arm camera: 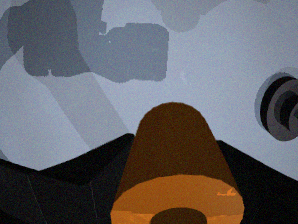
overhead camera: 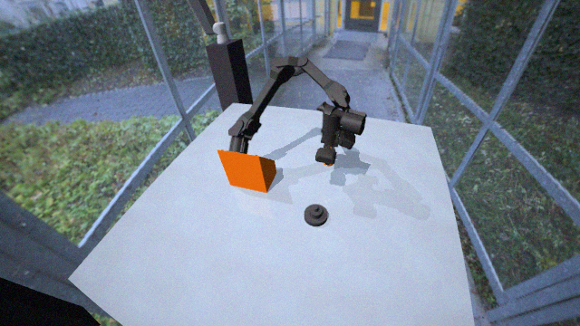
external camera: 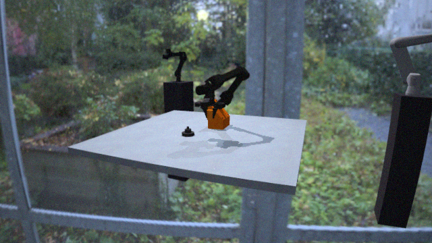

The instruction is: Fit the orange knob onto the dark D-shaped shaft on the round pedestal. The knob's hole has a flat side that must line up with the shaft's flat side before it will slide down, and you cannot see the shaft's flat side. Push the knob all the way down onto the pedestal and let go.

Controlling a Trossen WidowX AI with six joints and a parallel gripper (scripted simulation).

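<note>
Right now my gripper tip is 16 cm to the left of the pedestal and 10 cm above it. Round my gripper tip: orange knob (2 cm above).
</note>
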